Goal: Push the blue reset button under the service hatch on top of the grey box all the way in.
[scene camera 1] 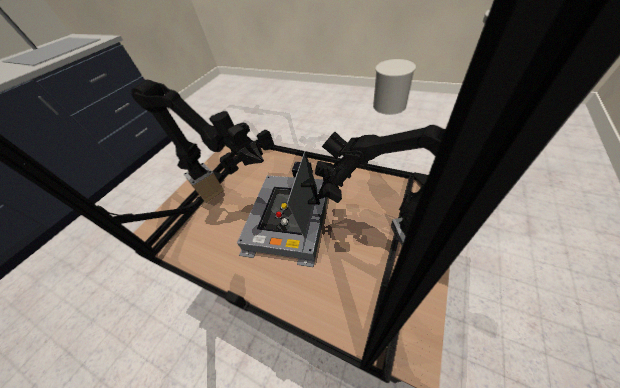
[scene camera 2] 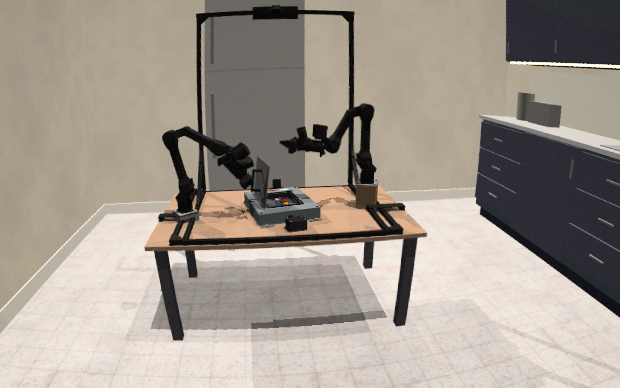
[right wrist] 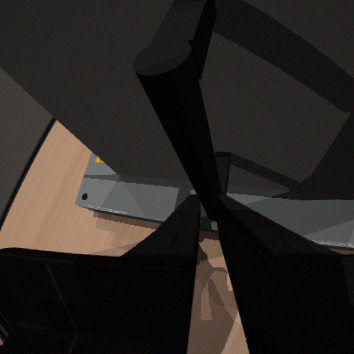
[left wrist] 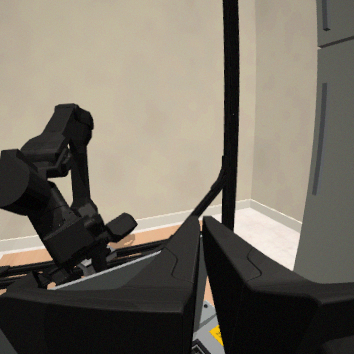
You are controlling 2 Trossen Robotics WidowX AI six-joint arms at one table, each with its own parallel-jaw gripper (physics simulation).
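The grey box [scene camera 1: 254,220] [scene camera 2: 307,216] [left wrist: 206,322] [right wrist: 130,197] lies on the table. Its service hatch [scene camera 1: 300,200] [scene camera 2: 264,182] [right wrist: 285,100] stands roughly upright, open. In scene camera 2 the blue button [scene camera 2: 279,205] shows in the recess near red and yellow ones; how far it is pressed in is too small to tell. It does not show in scene camera 1. My right gripper [right wrist: 206,203] is shut on the black hatch handle [right wrist: 172,110] on the hatch's outer side. My left gripper [scene camera 1: 261,160] [scene camera 2: 282,143] [left wrist: 199,223] is shut and empty, well above the box, on the recess side of the hatch.
Red [scene camera 1: 279,214], yellow [scene camera 1: 284,205] and white [scene camera 1: 284,221] knobs sit in the recess. A small black block [scene camera 2: 296,223] stands beside the box. A black frame [scene camera 2: 199,100] rises around the table [scene camera 1: 300,290]. The raised hatch stands between the two grippers.
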